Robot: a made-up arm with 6 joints.
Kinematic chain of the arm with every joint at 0, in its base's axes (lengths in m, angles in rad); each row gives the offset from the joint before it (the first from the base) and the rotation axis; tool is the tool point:
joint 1: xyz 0 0 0.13 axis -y
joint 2: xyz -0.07 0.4 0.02 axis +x
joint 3: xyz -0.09 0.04 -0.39 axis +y
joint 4: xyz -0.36 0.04 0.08 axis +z
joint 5: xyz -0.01 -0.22 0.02 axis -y
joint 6: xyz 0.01 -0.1 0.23 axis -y
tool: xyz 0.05 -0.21 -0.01
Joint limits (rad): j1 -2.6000..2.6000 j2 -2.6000..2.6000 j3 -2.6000..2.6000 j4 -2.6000..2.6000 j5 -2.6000..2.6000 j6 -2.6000..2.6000
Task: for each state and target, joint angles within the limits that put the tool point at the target. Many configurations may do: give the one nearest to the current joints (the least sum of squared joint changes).
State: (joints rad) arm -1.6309 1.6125 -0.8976 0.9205 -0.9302 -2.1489
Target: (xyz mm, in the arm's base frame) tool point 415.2 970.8 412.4
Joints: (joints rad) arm -2.1751 2.6000 -1.2543 0.2939 -0.5768 -2.2191
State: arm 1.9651 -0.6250 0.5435 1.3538 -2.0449 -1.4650
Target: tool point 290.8 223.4 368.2
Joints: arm 2.1657 -0.6133 0.3747 1.2841 -1.8969 -1.5046
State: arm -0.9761 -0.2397 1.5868 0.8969 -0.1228 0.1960
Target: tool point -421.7 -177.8 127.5
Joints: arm -1.4896 -0.7080 2.3945 0.9660 -0.1440 0.2637
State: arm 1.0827 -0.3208 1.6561 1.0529 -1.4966 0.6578
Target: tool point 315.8 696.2 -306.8
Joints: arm 0.7776 0.1754 1.4819 1.3372 -1.5064 0.6299
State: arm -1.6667 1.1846 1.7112 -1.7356 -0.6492 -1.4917
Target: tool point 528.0 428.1 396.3
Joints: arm -1.1522 0.5018 1.4358 -2.1611 -0.5808 -1.5020
